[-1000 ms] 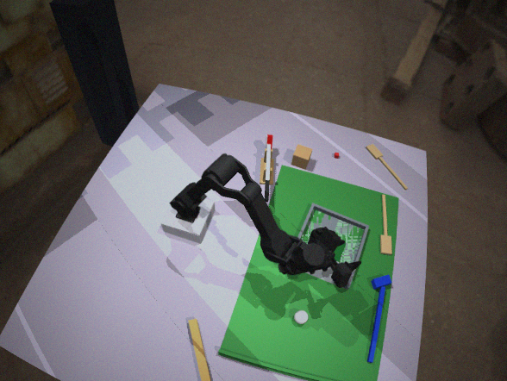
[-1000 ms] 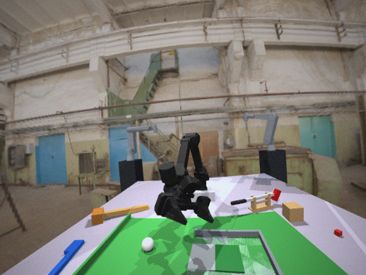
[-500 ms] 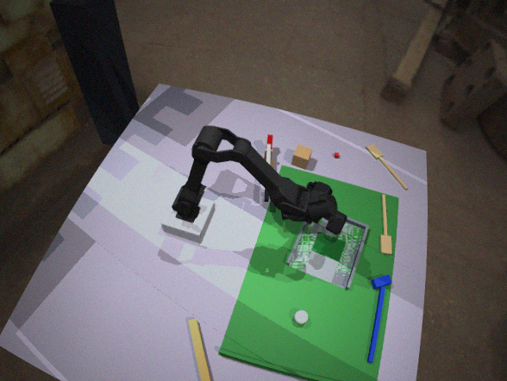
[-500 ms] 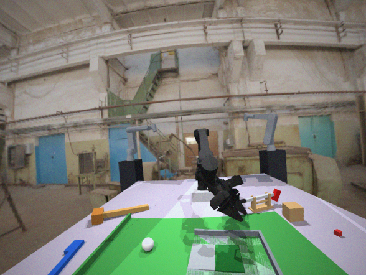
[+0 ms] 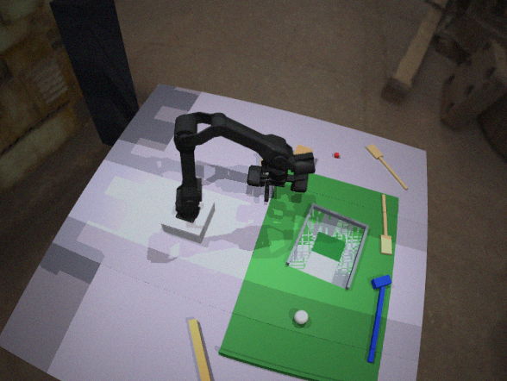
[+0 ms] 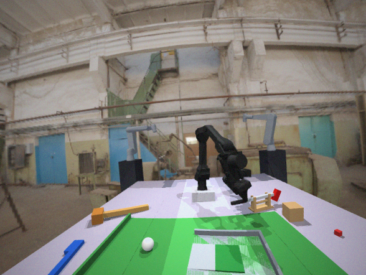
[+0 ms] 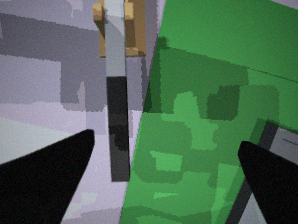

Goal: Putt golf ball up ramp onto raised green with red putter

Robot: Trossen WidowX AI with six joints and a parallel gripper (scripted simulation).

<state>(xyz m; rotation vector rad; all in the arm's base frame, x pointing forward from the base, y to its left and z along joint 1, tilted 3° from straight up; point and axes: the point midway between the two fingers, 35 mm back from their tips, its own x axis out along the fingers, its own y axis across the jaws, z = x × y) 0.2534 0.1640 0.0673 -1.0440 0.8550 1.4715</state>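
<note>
My gripper tip is now 100 mm to the right of the red putter, 70 mm past it and 40 mm above it. From my gripper tip the other things lie so: wooden block: 210 mm to the left, 60 mm below, 40 mm ahead; green mat: 230 mm ahead, 190 mm to the right, 90 mm below; wooden rack: 120 mm to the left, 70 mm behind, 60 mm below.
</note>
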